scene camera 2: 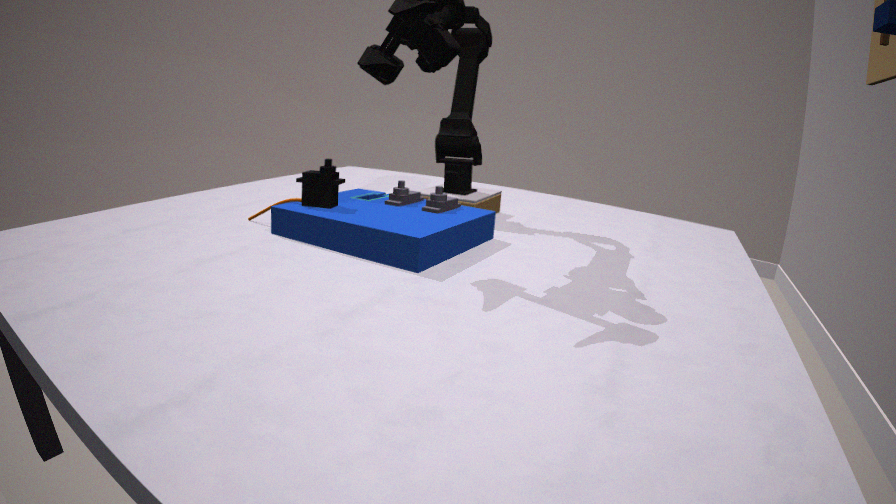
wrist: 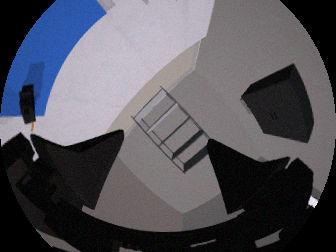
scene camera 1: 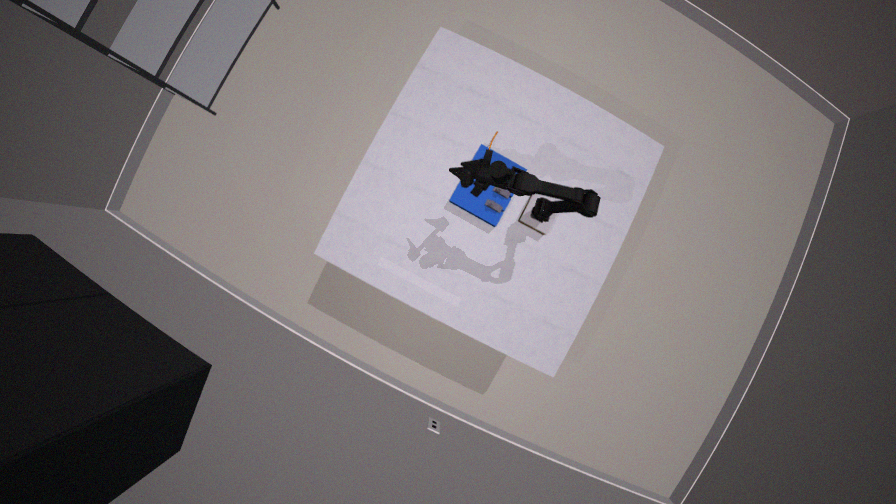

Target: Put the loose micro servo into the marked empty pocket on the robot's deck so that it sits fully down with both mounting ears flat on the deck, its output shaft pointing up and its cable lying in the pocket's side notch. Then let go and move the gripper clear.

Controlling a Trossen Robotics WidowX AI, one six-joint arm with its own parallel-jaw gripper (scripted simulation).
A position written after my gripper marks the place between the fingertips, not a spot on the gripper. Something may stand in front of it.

My gripper [scene camera 2: 375, 39] is open, with nothing in its grasp. Further things: a micro servo [scene camera 2: 319, 189] and a blue deck [scene camera 2: 407, 238].
My gripper shows as well in the wrist view [wrist: 167, 139] and in scene camera 1 [scene camera 1: 455, 166]. The blue deck shows as well in scene camera 1 [scene camera 1: 461, 197].
